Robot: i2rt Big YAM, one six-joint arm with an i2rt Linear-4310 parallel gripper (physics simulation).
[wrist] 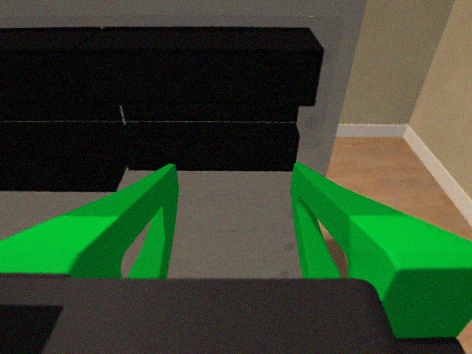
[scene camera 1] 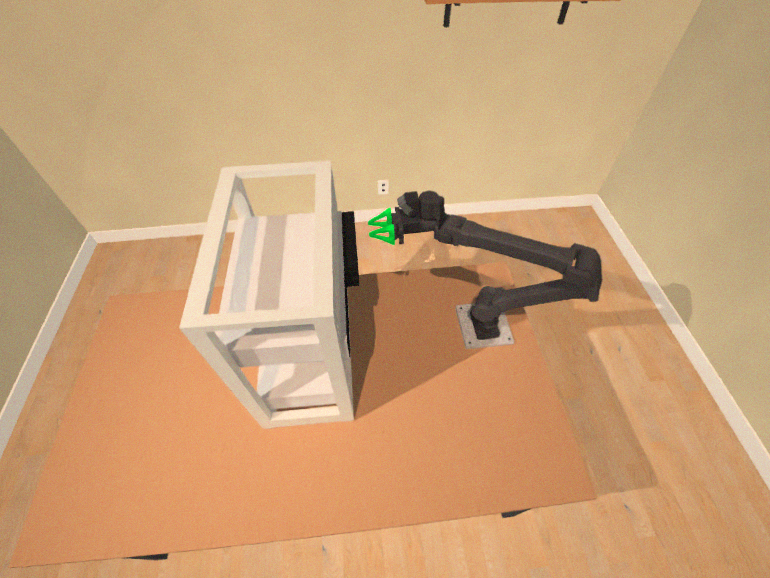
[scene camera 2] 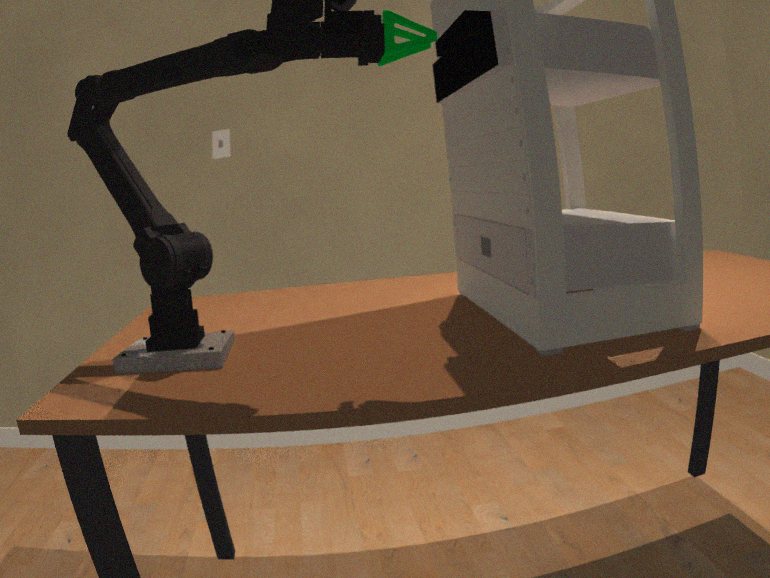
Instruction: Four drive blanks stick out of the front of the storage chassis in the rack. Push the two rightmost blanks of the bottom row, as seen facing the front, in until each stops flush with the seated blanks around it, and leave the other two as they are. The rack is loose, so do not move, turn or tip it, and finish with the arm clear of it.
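Frame: origin at the arm's base, x ahead, y left, z up, level; centimetres.
Seen in the pictures: gripper, between the fingertips: (wrist: 234,176) (scene camera 1: 368,228) (scene camera 2: 433,40); arm's base, origin of its link: (scene camera 1: 484,324) (scene camera 2: 176,343).
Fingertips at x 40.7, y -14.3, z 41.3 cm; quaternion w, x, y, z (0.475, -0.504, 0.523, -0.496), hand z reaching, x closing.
Offsets run from my fingertips to a thing's top centre. Level surfaces: height alone.
The black blanks @(dz +3.9, dx +10.6, dy +12.1 cm) (scene camera 1: 350,248) (scene camera 2: 466,49) are on the front of the rack (scene camera 1: 258,321) (scene camera 2: 542,174) (wrist: 332,70). In the wrist view, the rightmost bottom-row blank @(dz -1.8, dx +12.2, dy +1.0 cm) (wrist: 215,147) sits further back than the bottom-row blank to its left (wrist: 55,157), whose face reaches lower and sticks out. The upper-row blank @(dz +3.9, dx +10.1, dy +1.1 cm) (wrist: 200,75) above them juts out past the bottom right one. Seams are dark, so exact flushness cannot be told. My gripper (scene camera 1: 370,228) (scene camera 2: 436,38) (wrist: 234,176) is partly open and empty, its green fingertips just in front of the right end of the bottom row, with a small gap in scene camera 1.
The rack stands upright on the orange-brown table @(dz -43.2 cm) (scene camera 1: 435,447) (scene camera 2: 323,348). A lower panel @(dz -27.0, dx +10.4, dy +17.6 cm) (scene camera 2: 494,251) is on its front. The arm's base plate (scene camera 1: 465,335) (scene camera 2: 174,360) is bolted in front of the rack. A wall lies beyond the rack's right side in the wrist view.
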